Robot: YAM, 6 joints.
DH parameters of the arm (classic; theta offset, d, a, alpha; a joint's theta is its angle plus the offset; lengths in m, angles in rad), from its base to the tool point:
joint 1: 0 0.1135 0.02 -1.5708
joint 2: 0 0 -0.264 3.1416
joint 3: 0.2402 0 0.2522 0
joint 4: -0.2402 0 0.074 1.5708
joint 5: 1.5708 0 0 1.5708
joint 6: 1.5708 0.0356 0 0
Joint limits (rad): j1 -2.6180..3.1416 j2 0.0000..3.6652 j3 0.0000..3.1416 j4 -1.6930..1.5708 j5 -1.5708..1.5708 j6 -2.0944..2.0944
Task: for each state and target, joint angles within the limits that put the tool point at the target. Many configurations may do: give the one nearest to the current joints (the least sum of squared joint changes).
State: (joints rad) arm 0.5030 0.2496 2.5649 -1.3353 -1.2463 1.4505
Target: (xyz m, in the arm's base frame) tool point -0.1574 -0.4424 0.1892
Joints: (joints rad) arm 1.3016 0.0000 2.9170 -1.6825 -1.2752 1.4505
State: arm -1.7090 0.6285 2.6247 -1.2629 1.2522 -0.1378
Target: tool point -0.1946 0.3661 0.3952
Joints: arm -1.1647 0.3342 2.7390 -1.3025 1.2866 -0.1378
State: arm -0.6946 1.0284 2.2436 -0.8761 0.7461 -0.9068
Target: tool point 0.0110 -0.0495 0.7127
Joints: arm -0.9137 1.4150 2.6974 -0.2758 0.6494 -0.9068
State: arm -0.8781 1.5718 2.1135 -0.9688 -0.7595 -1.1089
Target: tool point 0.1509 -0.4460 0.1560
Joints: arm -1.2931 2.3210 1.8728 -0.8883 -0.6962 -1.1089
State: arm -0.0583 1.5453 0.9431 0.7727 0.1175 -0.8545
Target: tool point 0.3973 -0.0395 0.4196
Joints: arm -0.0894 1.6925 1.4132 0.7945 0.1093 -0.8545
